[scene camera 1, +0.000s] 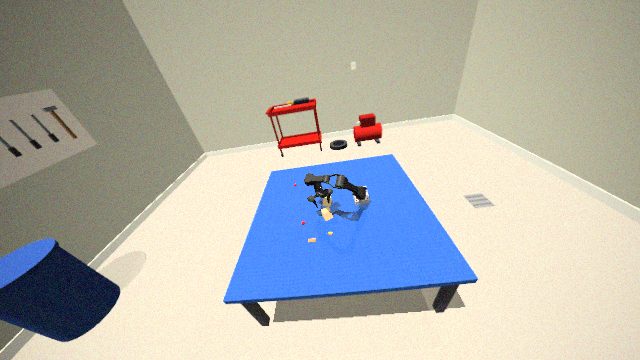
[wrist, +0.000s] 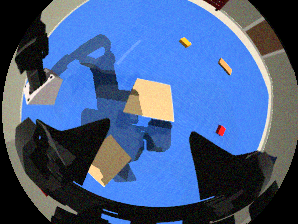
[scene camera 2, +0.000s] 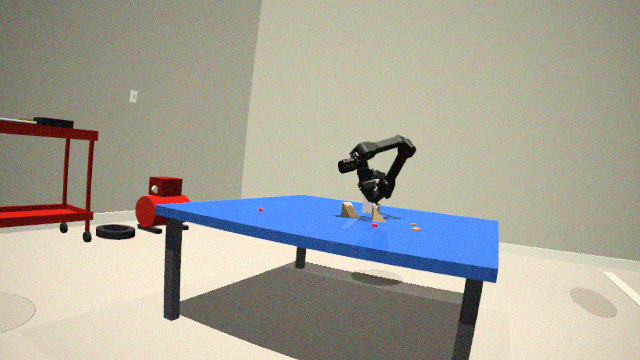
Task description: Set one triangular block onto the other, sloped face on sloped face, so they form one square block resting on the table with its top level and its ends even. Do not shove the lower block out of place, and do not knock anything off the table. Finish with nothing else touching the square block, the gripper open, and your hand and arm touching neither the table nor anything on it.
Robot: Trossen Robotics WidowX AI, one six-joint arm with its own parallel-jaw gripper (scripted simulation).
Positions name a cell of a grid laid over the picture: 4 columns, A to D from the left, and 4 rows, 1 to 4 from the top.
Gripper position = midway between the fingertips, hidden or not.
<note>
The gripper (wrist: C3) is open, with nothing in its grasp. Also in view: a triangular block (wrist: B2) and a triangular block (wrist: B3).
</note>
